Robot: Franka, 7 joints.
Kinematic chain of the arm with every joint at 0, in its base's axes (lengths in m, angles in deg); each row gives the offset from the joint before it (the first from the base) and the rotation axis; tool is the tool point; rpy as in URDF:
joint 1: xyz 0 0 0.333 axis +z
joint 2: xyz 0 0 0 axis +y
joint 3: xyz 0 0 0.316 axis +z
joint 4: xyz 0.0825 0 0 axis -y
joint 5: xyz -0.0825 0 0.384 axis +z
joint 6: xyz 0 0 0 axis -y
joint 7: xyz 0.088 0 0 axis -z
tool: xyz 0 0 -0.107 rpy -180 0 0
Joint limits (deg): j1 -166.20..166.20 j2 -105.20..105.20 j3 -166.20..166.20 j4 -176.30..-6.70 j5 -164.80..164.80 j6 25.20..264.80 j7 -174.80..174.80
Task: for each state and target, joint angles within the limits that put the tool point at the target. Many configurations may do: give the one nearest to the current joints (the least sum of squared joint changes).
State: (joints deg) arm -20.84 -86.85 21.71 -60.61 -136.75 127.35 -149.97
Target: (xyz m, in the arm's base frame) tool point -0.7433 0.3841 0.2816
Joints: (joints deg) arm -26.92 -105.20 23.28 -25.65 -137.67 99.16 -149.97
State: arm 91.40 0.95 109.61 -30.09 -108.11 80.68 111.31
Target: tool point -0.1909 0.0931 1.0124
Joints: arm 91.32 1.83 109.49 -27.07 -99.18 39.73 111.31
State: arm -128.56 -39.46 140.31 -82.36 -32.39 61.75 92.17
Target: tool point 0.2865 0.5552 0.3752
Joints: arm -98.14 -36.11 162.92 -75.71 -27.84 62.77 92.17
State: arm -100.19 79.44 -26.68 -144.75 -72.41 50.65 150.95
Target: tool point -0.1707 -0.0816 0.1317
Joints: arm -87.64 69.14 -12.99 -155.78 -62.98 39.77 150.95
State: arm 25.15 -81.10 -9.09 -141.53 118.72 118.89 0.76
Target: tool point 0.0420 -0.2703 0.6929
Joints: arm 10.19 -101.65 -41.52 -147.25 119.03 126.32 0.76
